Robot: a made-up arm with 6 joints.
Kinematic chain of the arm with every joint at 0, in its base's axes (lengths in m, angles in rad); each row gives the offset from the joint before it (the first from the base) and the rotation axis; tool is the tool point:
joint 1: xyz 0 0 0.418 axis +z
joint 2: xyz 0 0 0 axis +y
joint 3: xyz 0 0 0.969 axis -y
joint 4: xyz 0 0 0 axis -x
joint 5: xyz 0.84 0 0 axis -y
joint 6: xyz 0 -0.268 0 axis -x
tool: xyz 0 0 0
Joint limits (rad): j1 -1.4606..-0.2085 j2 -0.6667..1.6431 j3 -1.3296..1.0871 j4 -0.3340..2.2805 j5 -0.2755..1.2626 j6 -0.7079..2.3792
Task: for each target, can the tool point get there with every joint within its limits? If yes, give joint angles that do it. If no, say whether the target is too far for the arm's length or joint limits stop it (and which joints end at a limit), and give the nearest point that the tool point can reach.
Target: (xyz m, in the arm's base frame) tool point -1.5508 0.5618 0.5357
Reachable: no: joint limits stop it (at a limit: joint 1, joint 2, joint 3, joint 4) | nearest point -0.2507 -0.0366 0.5933 | short by 1.432 m
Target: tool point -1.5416 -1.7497 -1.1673
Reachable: no: too far | nearest point -0.1259 -1.2988 -0.4325 | short by 1.658 m
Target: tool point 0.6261 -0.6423 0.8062
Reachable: yes | joints -0.5171 0.2324 -0.6009 0.3811 0.6441 0.4411
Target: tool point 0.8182 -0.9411 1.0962
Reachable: yes | joints -0.9294 0.4163 -0.1142 1.9234 0.3466 -0.2004
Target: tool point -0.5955 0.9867 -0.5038
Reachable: no: joint limits stop it (at a limit: joint 1, joint 2, joint 4) | nearest point 0.2212 0.1317 -0.0297 | short by 1.274 m
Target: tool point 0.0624 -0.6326 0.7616
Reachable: yes | joints -1.3313 0.0146 -1.0711 1.2306 0.7682 1.9698
